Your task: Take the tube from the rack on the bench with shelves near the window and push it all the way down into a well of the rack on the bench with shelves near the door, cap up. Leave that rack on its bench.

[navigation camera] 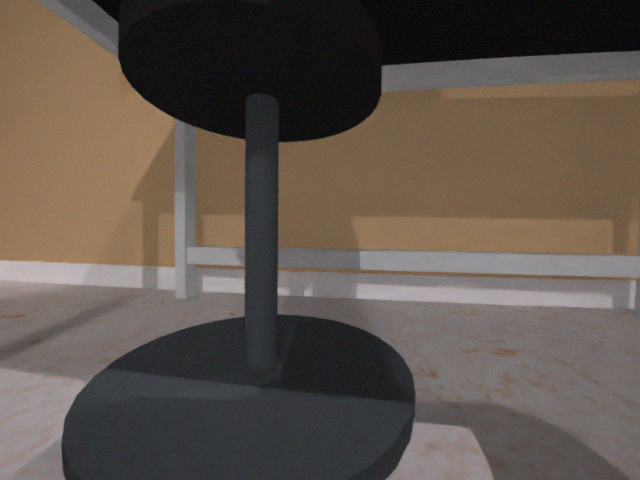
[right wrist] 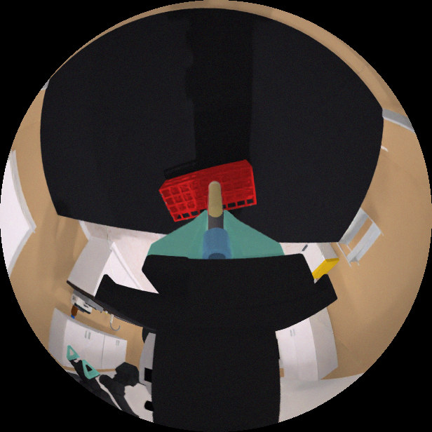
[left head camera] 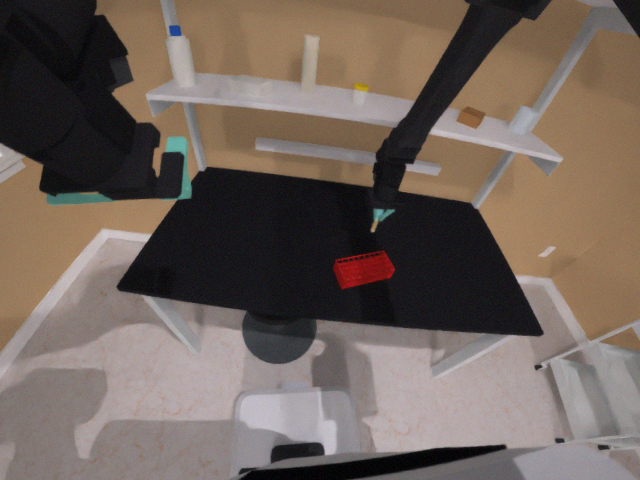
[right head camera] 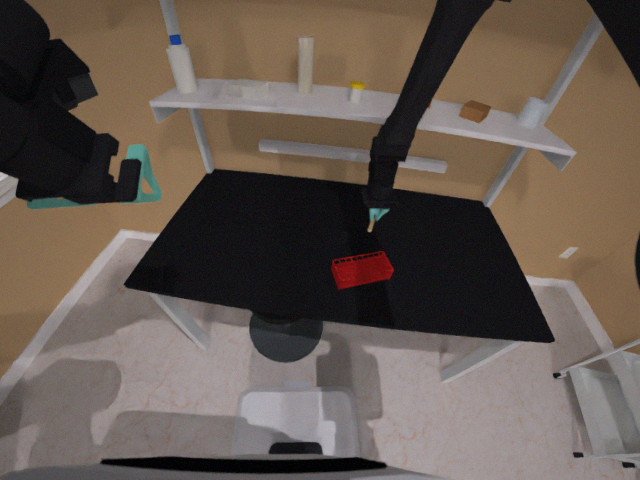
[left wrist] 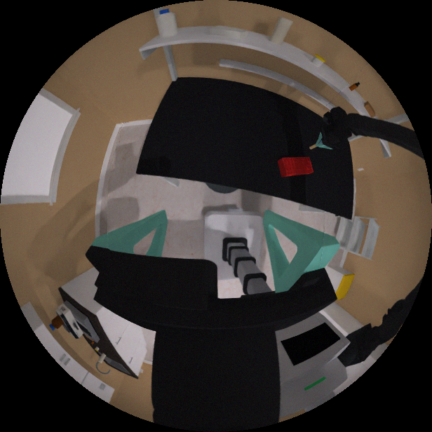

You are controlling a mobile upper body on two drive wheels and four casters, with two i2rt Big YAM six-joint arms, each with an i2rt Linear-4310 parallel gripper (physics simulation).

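Frame: origin at the left arm's base, x right, y ahead, z up, level; millimetres.
Where they show: left gripper, fingertip midpoint: point(left head camera: 153, 194) point(right head camera: 127, 198); right gripper, fingertip midpoint: point(left head camera: 377, 220) point(right head camera: 373, 219).
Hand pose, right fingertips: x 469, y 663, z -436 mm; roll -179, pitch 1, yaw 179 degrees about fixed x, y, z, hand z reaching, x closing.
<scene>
Things, the pixels of their top centre, and the offset from my right fingertips. "pt": a spot on its surface instead. Level surfaces: height alone.
- tube at its top centre: point(right head camera: 376, 206) point(left head camera: 381, 207) dy +4, dx +0, dz +51 mm
- red rack at its top centre: point(right head camera: 363, 264) point(left head camera: 365, 264) dy -64, dx -13, dz -154 mm
- black bench at its surface level: dz -211 mm
- wall shelf at its surface level: dz +245 mm
- white bottle at a spot on its surface: point(left head camera: 180, 62) point(right head camera: 181, 69) pt dy +408, dx -663, dz +323 mm
- yellow-capped jar at a spot on its surface: point(left head camera: 360, 94) pt dy +332, dx -53, dz +280 mm
- brown box at a spot on its surface: point(left head camera: 470, 117) pt dy +269, dx +351, dz +275 mm
The tube point(left head camera: 374, 226) point(right head camera: 370, 226) point(left wrist: 313, 147) point(right wrist: 215, 197) has a pale amber lower end and a blue cap, seen between the fingers in the right wrist view. My right gripper point(left head camera: 378, 217) point(right head camera: 374, 215) point(left wrist: 317, 145) point(right wrist: 215, 215) is shut on it, cap toward the palm, lower end pointing down and free. The red rack point(left head camera: 364, 271) point(right head camera: 362, 271) point(left wrist: 295, 166) point(right wrist: 235, 177) stands on the black bench point(left head camera: 258, 232) point(right head camera: 258, 232) point(left wrist: 220, 130) point(right wrist: 125, 125). The tube is apart from the rack, above its level. My left gripper point(left wrist: 214, 215) is open and empty, away from the rack.
A wall shelf point(left head camera: 330, 105) point(right head camera: 325, 108) above the bench's back bears a white bottle point(left head camera: 180, 62) point(right head camera: 182, 69), a yellow-capped jar point(left head camera: 360, 94) and a brown box point(left head camera: 470, 117). A stool point(left head camera: 279, 338) point(navigation camera: 261, 232) stands under the front edge. A white cart point(left head camera: 584, 397) stands at the right.
</scene>
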